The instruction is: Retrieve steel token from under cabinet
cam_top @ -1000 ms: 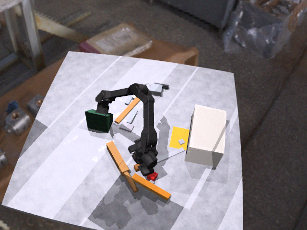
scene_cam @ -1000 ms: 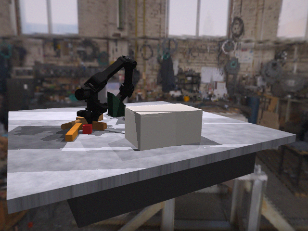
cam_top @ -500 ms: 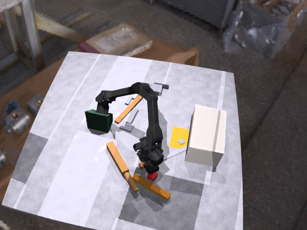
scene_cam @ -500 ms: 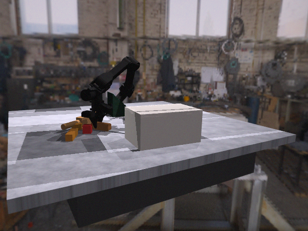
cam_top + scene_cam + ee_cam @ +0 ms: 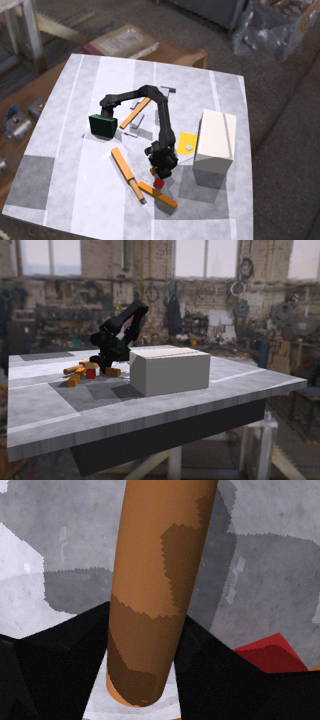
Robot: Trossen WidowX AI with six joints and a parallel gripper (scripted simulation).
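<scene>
Right now the orange paddle is 13 cm behind my gripper tip, 8 cm to the right of it and 2 cm above it. The rest, counted from my gripper tip: small grey piece 12 cm to the right, 2 cm ahead; red cube 8 cm to the right, 2 cm ahead, 1 cm above; orange bar 15 cm to the right, 2 cm ahead, 1 cm above.
</scene>
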